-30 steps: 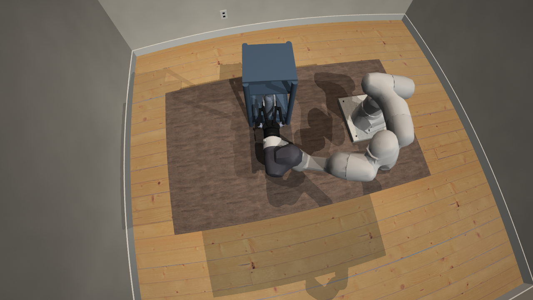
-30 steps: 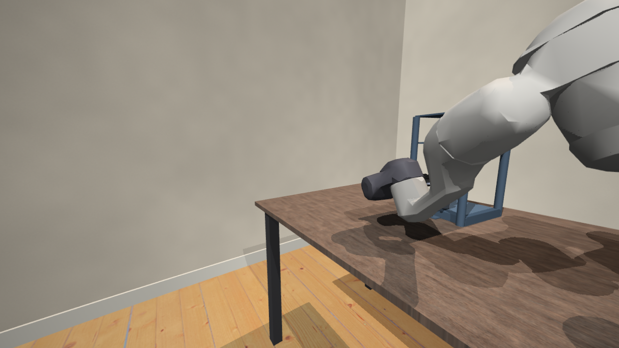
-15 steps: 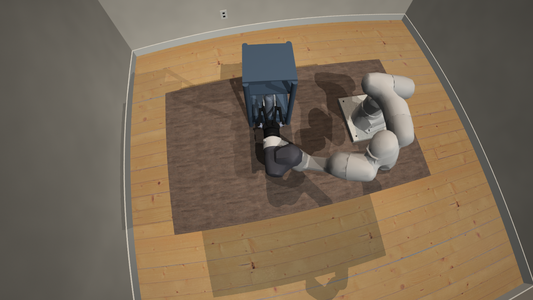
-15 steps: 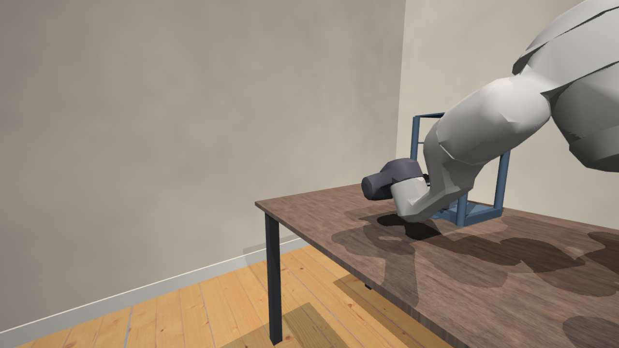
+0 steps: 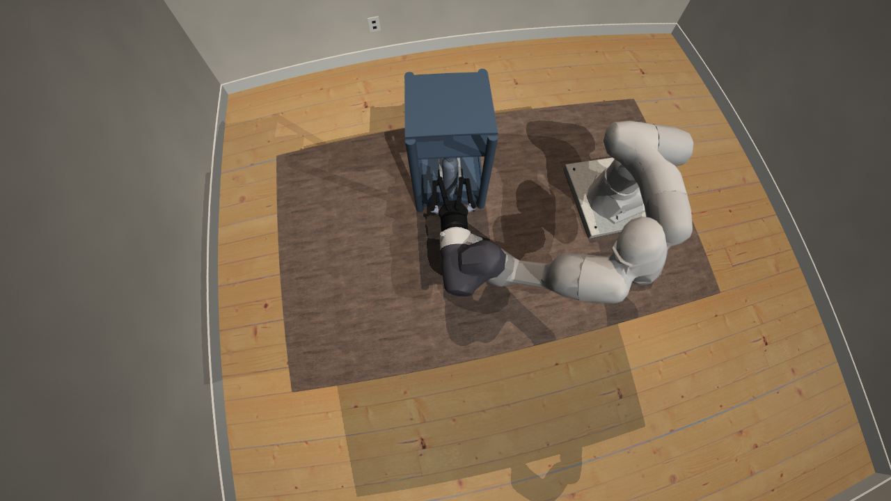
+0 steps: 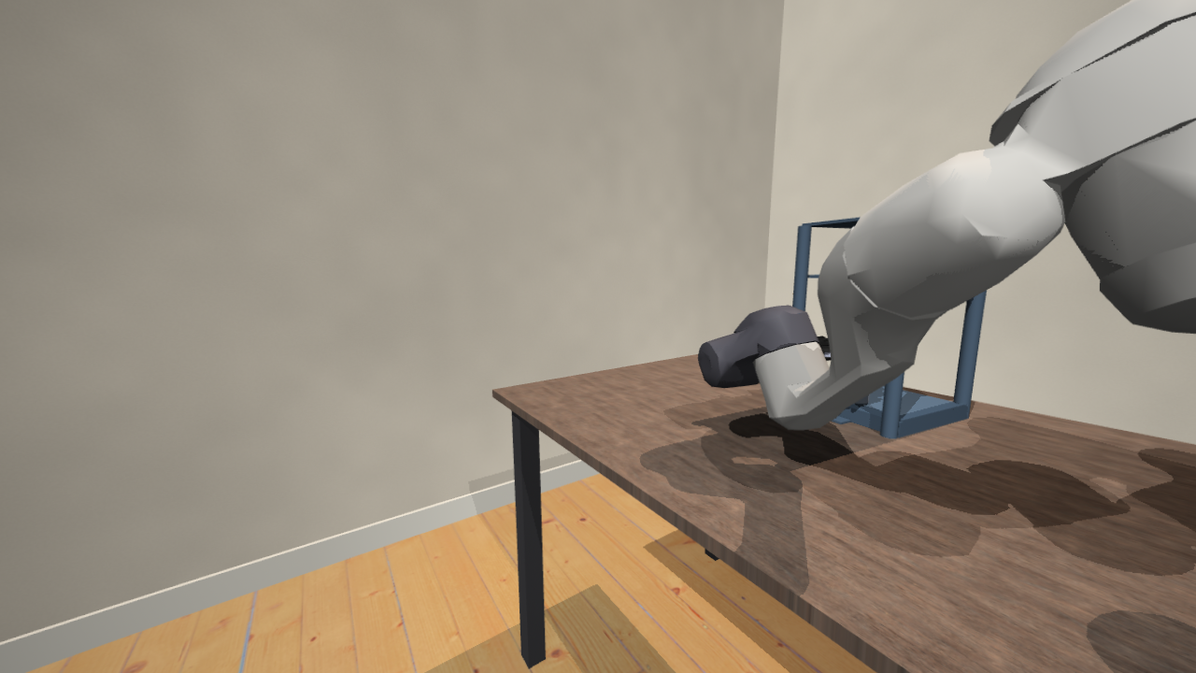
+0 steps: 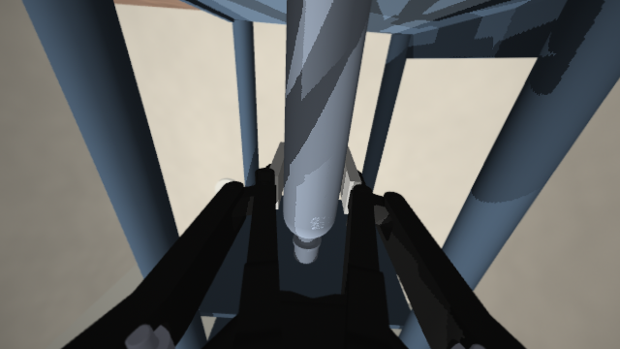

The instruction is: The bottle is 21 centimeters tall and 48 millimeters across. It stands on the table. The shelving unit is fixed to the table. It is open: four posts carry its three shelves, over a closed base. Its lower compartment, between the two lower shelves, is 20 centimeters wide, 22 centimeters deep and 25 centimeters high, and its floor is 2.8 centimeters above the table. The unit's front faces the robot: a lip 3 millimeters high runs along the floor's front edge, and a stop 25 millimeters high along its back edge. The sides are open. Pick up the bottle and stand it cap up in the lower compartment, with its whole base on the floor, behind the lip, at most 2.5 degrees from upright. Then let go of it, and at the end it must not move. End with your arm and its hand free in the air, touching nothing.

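Now: hand 10 mm past the shelving unit, 60 mm to the left of it and 50 mm below it.
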